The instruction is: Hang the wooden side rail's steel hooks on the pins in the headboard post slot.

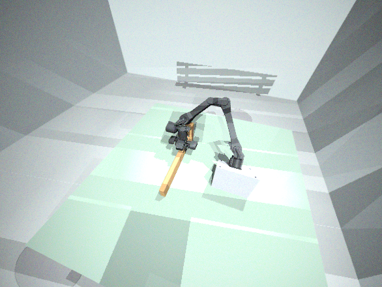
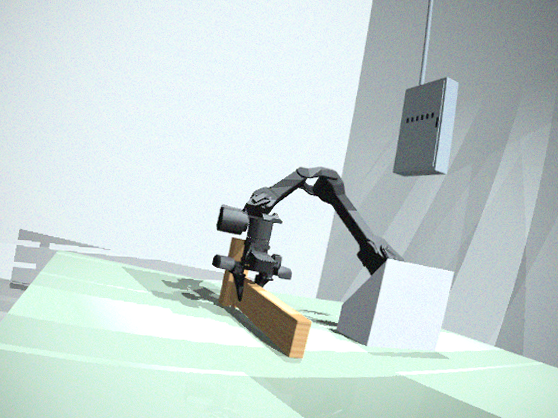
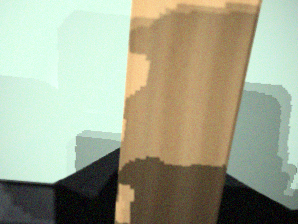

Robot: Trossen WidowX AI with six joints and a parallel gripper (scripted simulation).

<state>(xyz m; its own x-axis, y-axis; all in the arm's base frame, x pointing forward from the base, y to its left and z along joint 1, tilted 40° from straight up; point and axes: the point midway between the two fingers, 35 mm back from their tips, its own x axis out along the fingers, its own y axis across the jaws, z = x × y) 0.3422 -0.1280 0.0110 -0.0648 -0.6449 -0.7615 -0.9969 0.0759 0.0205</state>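
Now: gripper tip 12 cm to the left of the headboard post and 4 cm below it.
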